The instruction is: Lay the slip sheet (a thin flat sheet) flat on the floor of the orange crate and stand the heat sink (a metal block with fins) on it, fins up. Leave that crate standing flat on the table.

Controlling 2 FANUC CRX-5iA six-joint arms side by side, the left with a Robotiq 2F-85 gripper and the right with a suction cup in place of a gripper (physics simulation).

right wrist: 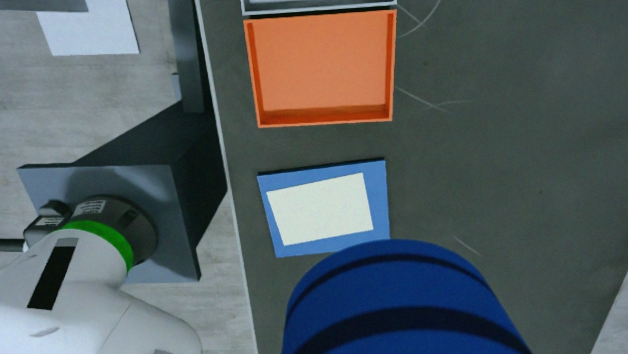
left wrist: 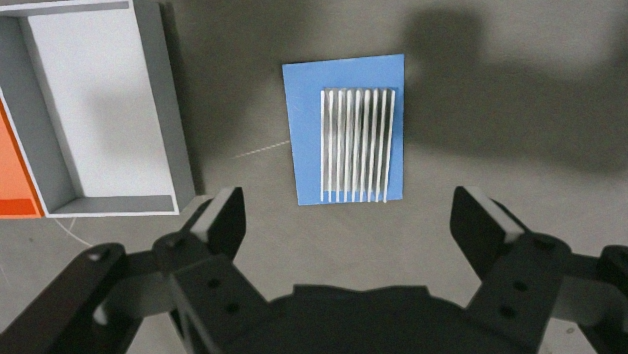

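The heat sink (left wrist: 357, 145) stands fins up on a blue pad in the left wrist view. My left gripper (left wrist: 347, 200) is open above the table, its fingers wide apart, with the heat sink between and beyond the fingertips in the picture. The slip sheet (right wrist: 320, 209), thin and cream white, lies flat on another blue pad in the right wrist view. The orange crate (right wrist: 325, 65) (left wrist: 15, 170) stands flat on the table with a bare floor. My right gripper, the blue suction cup (right wrist: 400, 300), is near the slip sheet in the picture and carries no visible sheet.
A grey crate (left wrist: 177, 120) (right wrist: 320, 10) stands right beside the orange crate. The blue pad (left wrist: 304, 150) bears the heat sink; the other blue pad (right wrist: 378, 200) bears the slip sheet. A white robot arm base (right wrist: 90, 310) stands on a grey pedestal (right wrist: 165, 265) beyond the table edge.
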